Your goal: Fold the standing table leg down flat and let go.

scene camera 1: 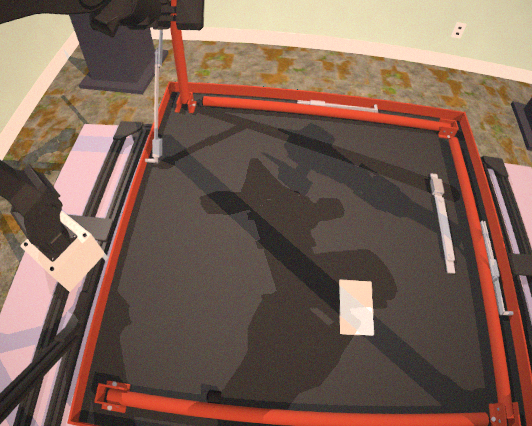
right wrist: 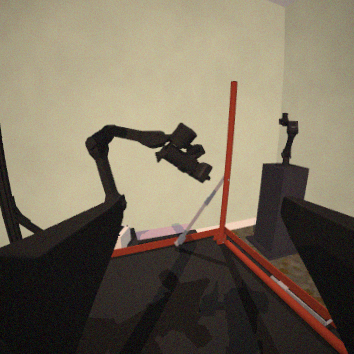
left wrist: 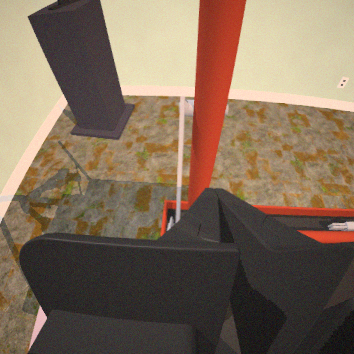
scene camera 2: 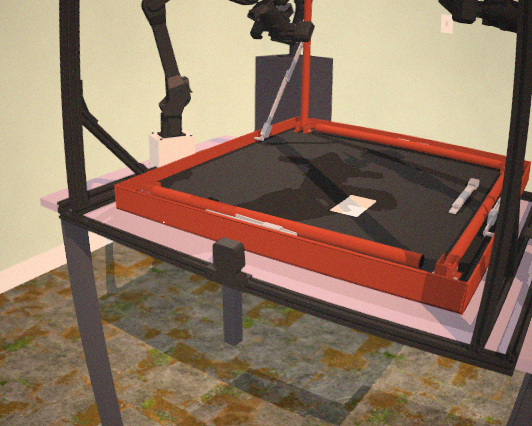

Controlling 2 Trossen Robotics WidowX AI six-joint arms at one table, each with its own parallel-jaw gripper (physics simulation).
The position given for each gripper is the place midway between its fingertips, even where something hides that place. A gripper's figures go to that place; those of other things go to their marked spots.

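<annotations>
The right gripper [right wrist: 202, 205] is 10 cm from the lens, the left gripper [right wrist: 209, 178] 75 cm from the lens. A red table leg [right wrist: 233, 84] stands 78 cm from the lens.
</annotations>
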